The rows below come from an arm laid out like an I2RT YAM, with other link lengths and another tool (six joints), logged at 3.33 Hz.
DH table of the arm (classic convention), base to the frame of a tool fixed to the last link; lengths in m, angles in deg. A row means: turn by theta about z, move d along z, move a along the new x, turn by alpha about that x. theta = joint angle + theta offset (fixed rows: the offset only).
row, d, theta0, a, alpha
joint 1, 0.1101, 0.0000, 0.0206, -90.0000
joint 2, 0.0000, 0.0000, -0.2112, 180.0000
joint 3, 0.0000, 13.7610, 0.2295, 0.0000
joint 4, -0.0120, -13.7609, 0.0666, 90.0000
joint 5, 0.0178, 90.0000, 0.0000, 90.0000
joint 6, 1.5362, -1.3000, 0.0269, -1.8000
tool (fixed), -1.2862, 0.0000, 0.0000, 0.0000
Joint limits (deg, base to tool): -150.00..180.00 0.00..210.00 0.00..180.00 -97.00..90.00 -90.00..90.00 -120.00..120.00
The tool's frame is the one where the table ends.
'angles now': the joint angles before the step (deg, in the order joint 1, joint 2, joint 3, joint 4, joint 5, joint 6). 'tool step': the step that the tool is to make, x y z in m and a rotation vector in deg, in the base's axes. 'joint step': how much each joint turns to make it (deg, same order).
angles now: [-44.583 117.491 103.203 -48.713 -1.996 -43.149]
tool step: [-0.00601 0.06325 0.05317 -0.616 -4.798 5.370]
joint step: [2.966 -17.775 -13.071 -0.829 -3.638 -0.738]
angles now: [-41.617 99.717 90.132 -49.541 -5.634 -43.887]
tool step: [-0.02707 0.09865 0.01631 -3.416 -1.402 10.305]
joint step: [7.992 -23.678 -21.178 0.410 0.323 -2.958]
